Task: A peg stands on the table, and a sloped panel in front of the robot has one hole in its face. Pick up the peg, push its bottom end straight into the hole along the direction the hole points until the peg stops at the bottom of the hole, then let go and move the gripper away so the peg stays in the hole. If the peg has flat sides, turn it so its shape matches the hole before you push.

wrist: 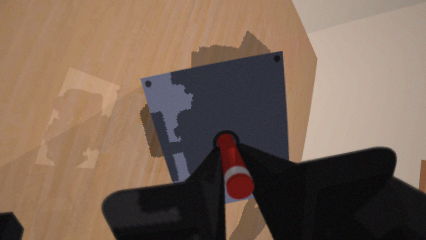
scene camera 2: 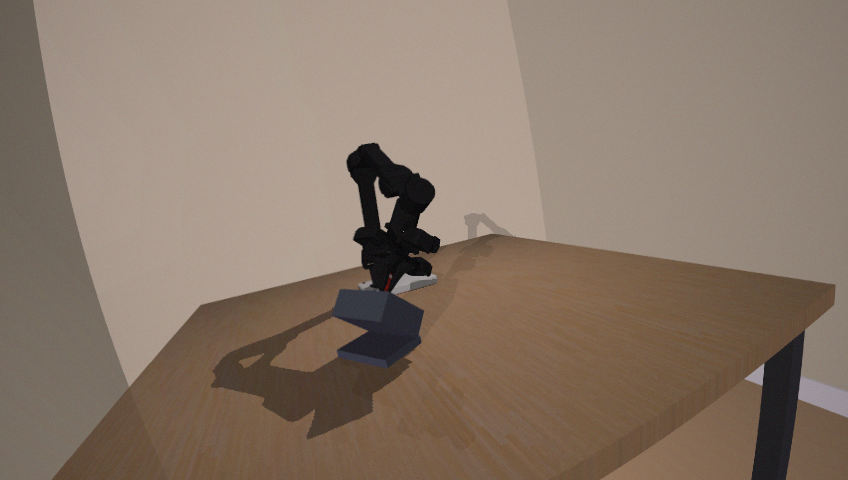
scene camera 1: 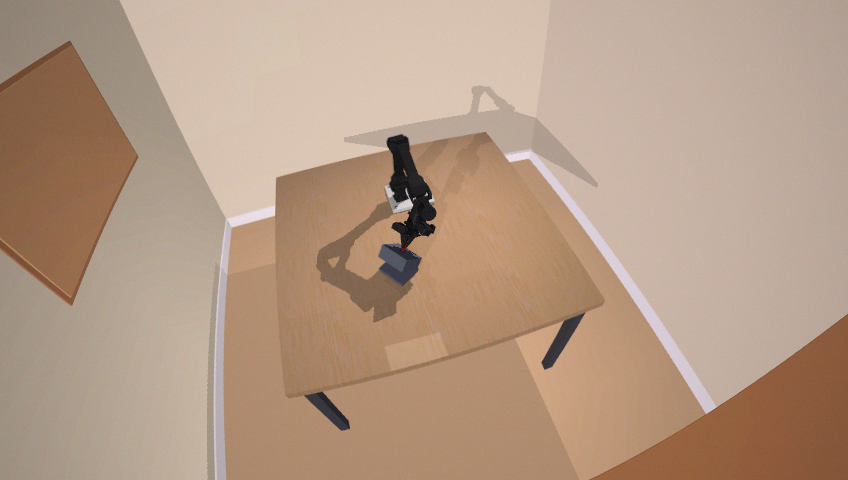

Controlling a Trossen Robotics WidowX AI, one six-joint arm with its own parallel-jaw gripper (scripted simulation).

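Scene camera 2 shows the gripper point(scene camera 2: 384, 292) together with a sloped panel point(scene camera 2: 378, 311). In the wrist view there is a red peg point(wrist: 239, 185), held by the gripper point(wrist: 228, 151), and the sloped panel point(wrist: 189, 107) is visible as well. Scene camera 1 shows the gripper point(scene camera 1: 403, 247) and the panel point(scene camera 1: 390, 253).
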